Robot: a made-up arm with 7 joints.
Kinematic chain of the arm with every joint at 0, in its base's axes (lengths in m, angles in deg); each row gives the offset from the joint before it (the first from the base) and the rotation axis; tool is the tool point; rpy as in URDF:
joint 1: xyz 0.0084 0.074 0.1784 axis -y
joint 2: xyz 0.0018 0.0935 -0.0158 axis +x
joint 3: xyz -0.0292 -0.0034 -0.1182 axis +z
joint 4: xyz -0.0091 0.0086 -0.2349 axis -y
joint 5: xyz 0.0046 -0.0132 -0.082 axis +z
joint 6: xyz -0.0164 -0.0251 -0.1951 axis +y
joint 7: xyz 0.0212 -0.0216 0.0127 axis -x
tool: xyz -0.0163 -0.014 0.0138 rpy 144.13 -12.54 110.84
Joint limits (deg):
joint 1: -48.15..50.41
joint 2: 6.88..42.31
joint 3: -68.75..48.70
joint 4: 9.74..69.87
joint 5: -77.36..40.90
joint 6: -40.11..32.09
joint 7: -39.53..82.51
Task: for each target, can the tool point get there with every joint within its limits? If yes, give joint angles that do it. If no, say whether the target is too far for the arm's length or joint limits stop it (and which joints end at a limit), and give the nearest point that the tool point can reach.
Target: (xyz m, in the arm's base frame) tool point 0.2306 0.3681 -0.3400
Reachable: yes | joints 16.75 29.32 -16.75 28.82 -6.02 25.69 23.52
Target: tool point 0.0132 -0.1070 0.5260
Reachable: no: joint limits stop it (at a limit: joint 1, joint 2, joint 4, joint 5, joint 6) | nearest point 0.4498 0.0528 0.0351 | short by 0.676 m
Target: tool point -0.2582 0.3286 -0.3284
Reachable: yes | joints -38.37 23.67 -7.35 43.36 -40.93 26.51 -7.75
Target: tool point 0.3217 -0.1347 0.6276
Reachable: no: joint limits stop it (at a limit: joint 1, joint 2, joint 4, joint 5, joint 6) | nearest point 0.4722 0.0947 0.0640 | short by 0.627 m
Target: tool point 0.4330 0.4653 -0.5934
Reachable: no: too far | nearest point 0.3029 0.3724 -0.3570 | short by 0.285 m
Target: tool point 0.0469 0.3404 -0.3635
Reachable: yes | joints -12.53 17.97 22.53 51.74 -24.98 10.24 -11.47
